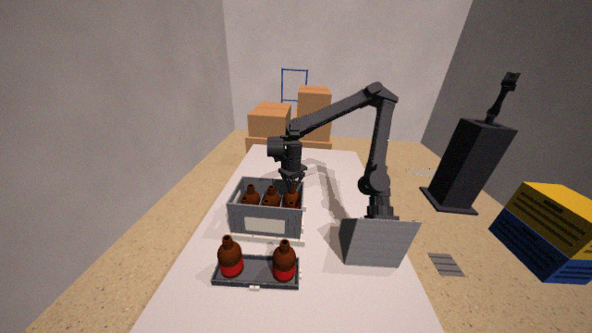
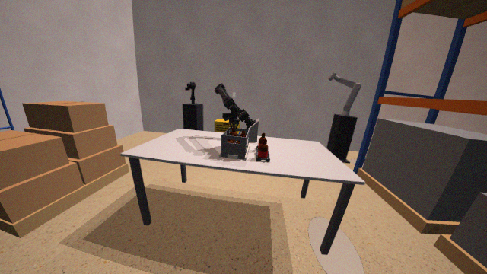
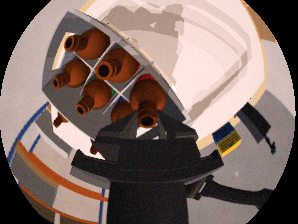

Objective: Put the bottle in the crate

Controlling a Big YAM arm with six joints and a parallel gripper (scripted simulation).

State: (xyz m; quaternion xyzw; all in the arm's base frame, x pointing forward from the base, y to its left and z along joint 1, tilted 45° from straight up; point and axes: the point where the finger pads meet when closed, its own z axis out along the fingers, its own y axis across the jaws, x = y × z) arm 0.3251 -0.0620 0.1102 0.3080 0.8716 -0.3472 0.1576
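My hand is 60 mm above the brown bottle. From my hand the other things lie so: grey crate 90 mm below, 90 mm ahead, 50 mm to the left; dark tray 270 mm to the left, 160 mm below, 80 mm ahead.
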